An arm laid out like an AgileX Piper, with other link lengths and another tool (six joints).
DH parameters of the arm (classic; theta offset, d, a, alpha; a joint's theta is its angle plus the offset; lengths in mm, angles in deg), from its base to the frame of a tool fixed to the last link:
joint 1: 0 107 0 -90
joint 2: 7.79 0 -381.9 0
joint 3: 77.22 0 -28.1 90
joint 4: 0 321 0 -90
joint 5: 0 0 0 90
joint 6: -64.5 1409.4 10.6 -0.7
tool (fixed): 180 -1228.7 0 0
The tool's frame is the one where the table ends.
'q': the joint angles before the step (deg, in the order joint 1, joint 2, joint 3, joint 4, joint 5, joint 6). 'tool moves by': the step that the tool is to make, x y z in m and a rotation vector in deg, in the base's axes. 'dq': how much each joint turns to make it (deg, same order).
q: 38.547 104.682 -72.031 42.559 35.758 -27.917
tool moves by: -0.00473 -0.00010 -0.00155 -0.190 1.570 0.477
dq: 0.000 0.000 0.000 0.086 1.537 0.532
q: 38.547 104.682 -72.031 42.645 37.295 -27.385
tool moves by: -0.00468 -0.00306 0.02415 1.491 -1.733 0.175
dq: 0.000 -2.617 0.001 -0.106 0.376 0.133
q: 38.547 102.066 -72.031 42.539 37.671 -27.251
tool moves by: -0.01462 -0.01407 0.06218 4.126 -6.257 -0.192
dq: 0.001 -7.451 1.071 0.000 -1.090 -0.692
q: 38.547 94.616 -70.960 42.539 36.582 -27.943
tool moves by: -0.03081 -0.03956 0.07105 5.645 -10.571 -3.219
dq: 0.001 -12.233 5.661 0.001 -6.328 -1.485
